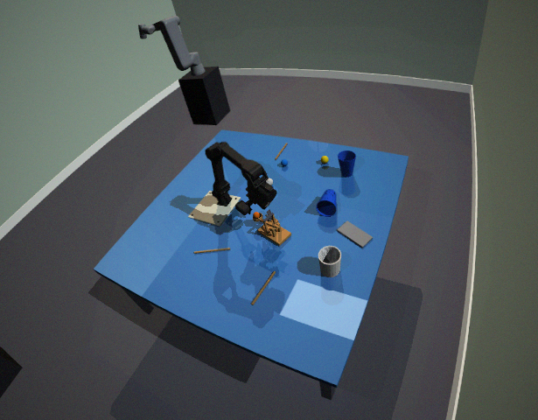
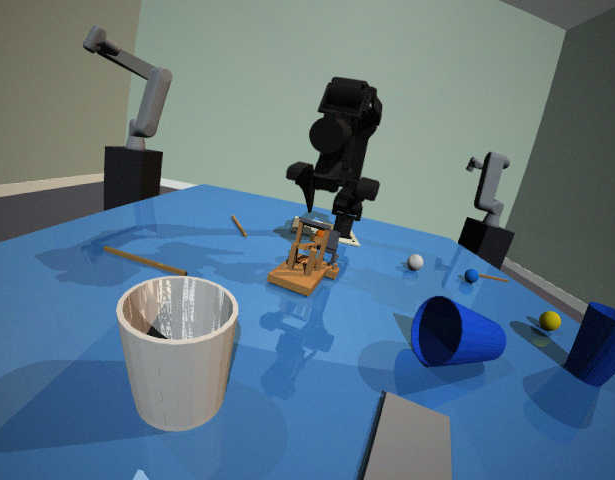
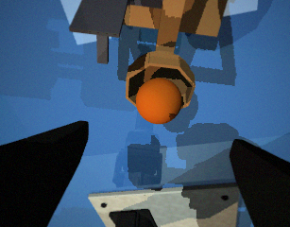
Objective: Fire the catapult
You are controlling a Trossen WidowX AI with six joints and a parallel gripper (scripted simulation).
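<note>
Right now my gripper tip is 40 mm above the orange ball and 10 mm past it. The rest, counted from my gripper tip: white ball 280 mm to the left, 80 mm below, 60 mm behind; white mug 400 mm ahead, 160 mm to the right, 80 mm below; catapult 60 mm ahead, 50 mm below.
</note>
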